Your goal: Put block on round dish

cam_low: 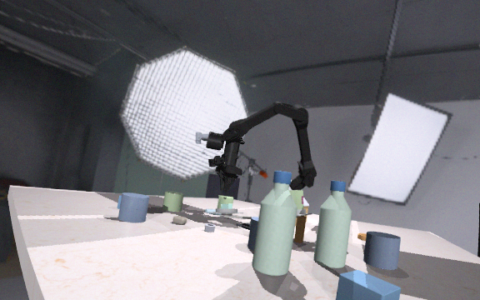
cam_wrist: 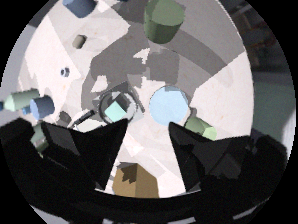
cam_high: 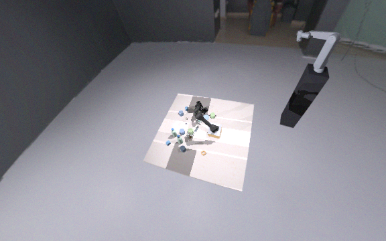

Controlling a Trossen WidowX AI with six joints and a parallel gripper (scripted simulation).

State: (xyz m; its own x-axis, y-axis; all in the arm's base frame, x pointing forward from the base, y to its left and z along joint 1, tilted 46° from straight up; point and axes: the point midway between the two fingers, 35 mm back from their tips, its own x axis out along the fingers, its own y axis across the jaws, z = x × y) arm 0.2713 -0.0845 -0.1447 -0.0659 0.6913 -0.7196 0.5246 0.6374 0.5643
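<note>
The pale teal block lies 30 mm ahead of my gripper tip, 50 mm to the left of it and 60 mm below it. Also, from my gripper tip: flat grey balance (40 mm ahead, 190 mm to the left, 70 mm below); pebble (240 mm ahead, 80 mm to the left, 90 mm below); round light blue dish (30 mm behind, 50 mm to the right, 90 mm below).
</note>
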